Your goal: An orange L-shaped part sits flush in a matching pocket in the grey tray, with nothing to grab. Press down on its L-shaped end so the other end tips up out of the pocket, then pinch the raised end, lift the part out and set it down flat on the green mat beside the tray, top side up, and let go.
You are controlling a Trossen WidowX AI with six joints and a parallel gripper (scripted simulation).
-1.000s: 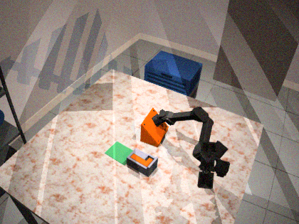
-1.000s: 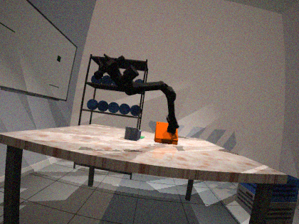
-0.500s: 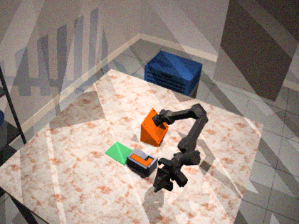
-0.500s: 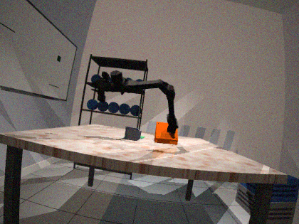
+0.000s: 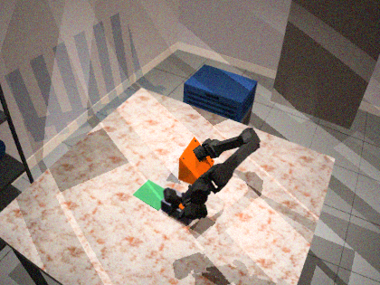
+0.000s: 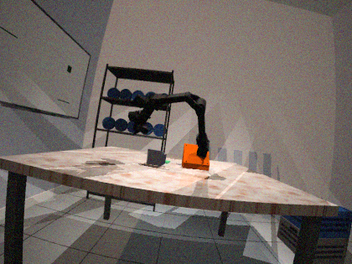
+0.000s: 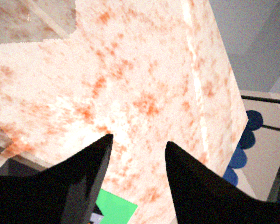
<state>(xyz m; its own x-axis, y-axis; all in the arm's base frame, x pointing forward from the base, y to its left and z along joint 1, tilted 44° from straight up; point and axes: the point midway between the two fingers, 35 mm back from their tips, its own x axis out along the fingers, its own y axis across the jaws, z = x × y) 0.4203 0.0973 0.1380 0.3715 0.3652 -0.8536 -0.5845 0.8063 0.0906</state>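
Now: gripper tip 150 mm past the orange L-shaped part, 130 mm above it and 60 mm to the left of it. From my gripper tip the other things lie so: green mat (220 mm to the right, 190 mm below, 150 mm behind).
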